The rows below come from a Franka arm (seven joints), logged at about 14 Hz.
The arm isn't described. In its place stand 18 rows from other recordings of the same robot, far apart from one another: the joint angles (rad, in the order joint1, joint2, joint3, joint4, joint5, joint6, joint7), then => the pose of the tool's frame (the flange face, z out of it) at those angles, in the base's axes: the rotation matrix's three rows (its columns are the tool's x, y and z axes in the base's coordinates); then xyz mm.
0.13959 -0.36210 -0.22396 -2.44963 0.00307 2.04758 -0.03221 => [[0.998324 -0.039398 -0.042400], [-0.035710 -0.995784 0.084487], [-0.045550 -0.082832 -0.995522]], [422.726 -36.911 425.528]
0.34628 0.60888 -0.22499 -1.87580 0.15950 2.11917 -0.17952 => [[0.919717 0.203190 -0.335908], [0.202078 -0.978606 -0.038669], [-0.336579 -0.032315 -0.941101]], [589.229 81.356 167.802]
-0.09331 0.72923 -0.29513 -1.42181 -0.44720 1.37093 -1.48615 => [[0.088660 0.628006 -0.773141], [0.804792 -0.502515 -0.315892], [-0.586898 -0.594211 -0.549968]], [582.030 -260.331 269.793]
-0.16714 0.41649 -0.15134 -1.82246 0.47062 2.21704 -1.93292 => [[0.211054 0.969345 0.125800], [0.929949 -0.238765 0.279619], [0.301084 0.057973 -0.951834]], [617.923 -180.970 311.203]
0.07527 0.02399 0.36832 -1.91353 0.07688 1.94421 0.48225 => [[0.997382 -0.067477 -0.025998], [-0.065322 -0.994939 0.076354], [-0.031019 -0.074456 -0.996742]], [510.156 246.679 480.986]
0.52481 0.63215 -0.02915 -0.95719 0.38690 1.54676 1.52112 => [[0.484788 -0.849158 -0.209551], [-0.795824 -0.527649 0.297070], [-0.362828 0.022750 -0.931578]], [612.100 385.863 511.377]
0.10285 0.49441 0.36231 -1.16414 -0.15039 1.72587 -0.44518 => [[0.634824 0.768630 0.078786], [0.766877 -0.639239 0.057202], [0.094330 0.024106 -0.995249]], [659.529 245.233 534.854]
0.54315 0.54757 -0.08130 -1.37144 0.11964 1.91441 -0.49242 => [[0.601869 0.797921 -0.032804], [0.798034 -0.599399 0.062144], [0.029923 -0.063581 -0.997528]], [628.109 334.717 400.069]
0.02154 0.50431 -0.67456 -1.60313 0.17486 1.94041 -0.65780 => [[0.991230 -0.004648 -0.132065], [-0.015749 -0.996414 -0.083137], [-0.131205 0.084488 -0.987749]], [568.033 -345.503 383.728]
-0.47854 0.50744 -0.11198 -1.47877 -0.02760 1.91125 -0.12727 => [[0.900014 -0.423245 -0.104109], [-0.428031 -0.903334 -0.027872], [-0.082248 0.069647 -0.994175]], [578.681 -375.674 378.218]
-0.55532 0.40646 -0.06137 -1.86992 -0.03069 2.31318 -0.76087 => [[0.985605 0.169015 0.003972], [0.168947 -0.983798 -0.059987], [-0.006231 0.059794 -0.998191]], [521.881 -367.743 301.201]
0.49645 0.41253 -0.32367 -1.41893 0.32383 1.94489 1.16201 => [[0.501050 -0.858794 0.106868], [-0.857128 -0.475400 0.198309], [-0.119501 -0.190963 -0.974296]], [670.399 176.901 486.512]
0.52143 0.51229 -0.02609 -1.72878 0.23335 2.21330 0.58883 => [[0.966950 -0.236629 -0.094947], [-0.221764 -0.964294 0.144769], [-0.125814 -0.118929 -0.984899]], [580.248 323.982 285.405]
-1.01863 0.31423 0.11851 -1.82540 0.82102 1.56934 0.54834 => [[0.061353 -0.928769 0.365547], [-0.605897 0.256381 0.753098], [-0.793174 -0.267688 -0.547009]], [417.867 -407.774 365.908]
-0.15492 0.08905 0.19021 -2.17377 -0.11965 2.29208 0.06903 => [[0.998459 0.041553 0.036770], [0.044108 -0.996453 -0.071661], [0.033662 0.073173 -0.996751]], [549.517 15.961 355.477]
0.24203 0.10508 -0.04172 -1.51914 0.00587 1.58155 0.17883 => [[0.998885 0.021555 -0.042011], [0.021279 -0.999749 -0.007010], [-0.042152 0.006108 -0.999093]], [574.280 118.517 589.875]
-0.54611 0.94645 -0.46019 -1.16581 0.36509 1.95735 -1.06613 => [[0.995178 0.066614 -0.071991], [0.069143 -0.997053 0.033230], [-0.069565 -0.038048 -0.996852]], [503.742 -561.697 245.032]
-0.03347 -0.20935 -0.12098 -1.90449 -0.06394 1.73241 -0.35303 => [[0.977748 0.207647 0.029863], [0.208805 -0.977010 -0.043041], [0.020239 0.048319 -0.998627]], [491.032 -87.545 589.055]
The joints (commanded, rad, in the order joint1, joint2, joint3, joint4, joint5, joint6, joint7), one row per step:
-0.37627 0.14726 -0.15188 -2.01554 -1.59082 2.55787 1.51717
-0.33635 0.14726 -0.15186 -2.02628 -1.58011 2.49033 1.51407
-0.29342 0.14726 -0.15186 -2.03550 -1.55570 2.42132 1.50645
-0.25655 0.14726 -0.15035 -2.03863 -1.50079 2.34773 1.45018
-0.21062 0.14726 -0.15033 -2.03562 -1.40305 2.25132 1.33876
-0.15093 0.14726 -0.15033 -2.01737 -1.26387 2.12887 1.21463
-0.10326 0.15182 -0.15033 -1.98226 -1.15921 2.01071 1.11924
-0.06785 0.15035 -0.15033 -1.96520 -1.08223 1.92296 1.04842
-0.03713 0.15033 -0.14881 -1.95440 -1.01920 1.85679 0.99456
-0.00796 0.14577 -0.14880 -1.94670 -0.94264 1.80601 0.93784
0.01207 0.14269 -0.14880 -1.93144 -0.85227 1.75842 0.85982
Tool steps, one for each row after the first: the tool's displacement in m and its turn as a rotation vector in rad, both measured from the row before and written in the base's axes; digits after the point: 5 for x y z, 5 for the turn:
0.00524 0.01396 -0.00510 -0.02228 0.02402 -0.02082
0.00534 0.01553 -0.00421 -0.01579 0.02218 -0.02463
0.00391 0.01240 -0.00166 -0.00911 0.05176 -0.02946
0.00349 0.01444 -0.00008 0.00530 0.09388 -0.03968
0.00457 0.02059 0.00419 0.03558 0.10007 -0.05890
0.00413 0.01573 0.00856 0.02795 0.08263 -0.05423
-0.00080 0.01395 0.00404 0.03331 0.07113 -0.03543
-0.00096 0.01484 0.00070 0.03596 0.05935 -0.02034
-0.00186 0.01595 0.00091 0.05788 0.05164 -0.01348
-0.00198 0.01264 0.00235 0.07947 0.05955 -0.00864

